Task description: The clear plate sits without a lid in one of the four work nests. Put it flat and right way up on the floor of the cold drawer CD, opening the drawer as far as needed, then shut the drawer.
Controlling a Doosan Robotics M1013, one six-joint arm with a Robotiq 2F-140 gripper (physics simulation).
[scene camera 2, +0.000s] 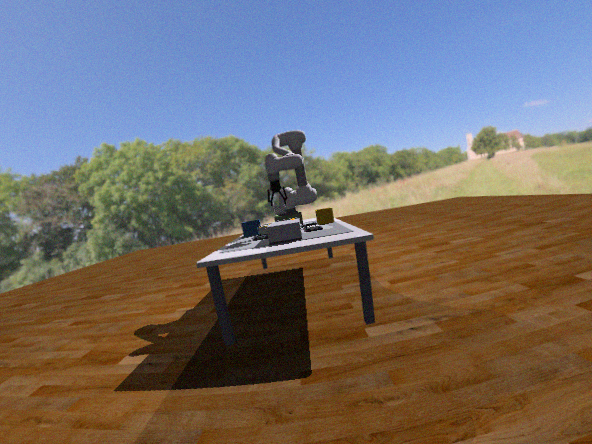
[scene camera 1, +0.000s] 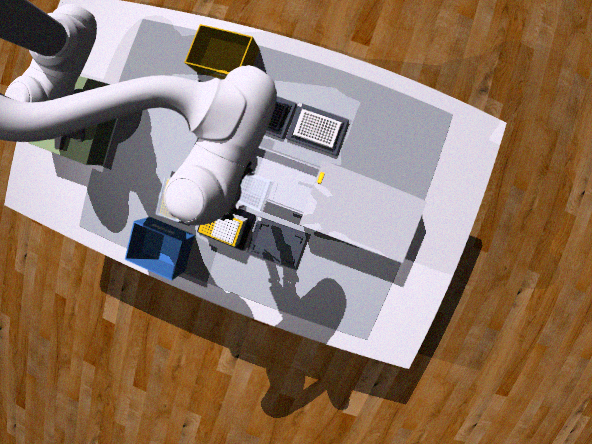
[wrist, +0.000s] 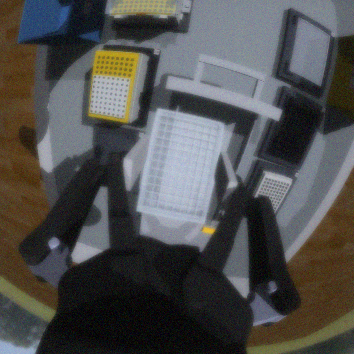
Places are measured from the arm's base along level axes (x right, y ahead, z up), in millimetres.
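Pixels of known places: gripper, fingertip midpoint: (scene camera 2: 279,210) (scene camera 1: 244,188) (wrist: 182,154); arm's base at its link origin: (scene camera 2: 289,213).
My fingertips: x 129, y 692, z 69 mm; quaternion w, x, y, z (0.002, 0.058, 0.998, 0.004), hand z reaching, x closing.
Note:
Ahead of a thing's pixels: the offset from my fingertips to its top centre. "spot": to the spot under its first point.
The clear plate (scene camera 1: 256,192) (wrist: 181,165) has a grid of wells and no lid. My gripper (scene camera 2: 278,199) (wrist: 182,154) is shut on it, one finger pad against each long side in the wrist view. The plate looks about level and is held above the open cold drawer @(spot: dx -46, dy -65, dz -85 mm) (wrist: 220,96); the height is hard to judge. The drawer is pulled out of its pale housing (scene camera 1: 370,205) (scene camera 2: 284,232), its front wall and handle @(spot: dx -62, dy -118, dz -103 mm) (wrist: 232,65) beyond the plate. Plate and gripper hide much of the drawer floor. A dark work nest @(dx +160, dy +102, dz -161 mm) (scene camera 1: 257,246) beside the drawer holds no plate.
A yellow-and-white rack @(dx +137, dy -73, dz -103 mm) (scene camera 1: 222,231) (wrist: 112,87) sits in a nest beside the drawer. Across the drawer stand a white rack @(dx -214, dy +149, dz -153 mm) (scene camera 1: 318,128) (wrist: 274,190), a black one @(dx -234, dy -21, dz -153 mm) (wrist: 294,125) and a grey-topped nest @(spot: dx -235, dy -198, dz -159 mm) (wrist: 310,52). A blue bin @(dx +254, dy -267, dz -59 mm) (scene camera 1: 160,250) (scene camera 2: 251,228) and a yellow bin @(dx -388, dy -186, dz -59 mm) (scene camera 1: 220,50) (scene camera 2: 324,216) stand farther out.

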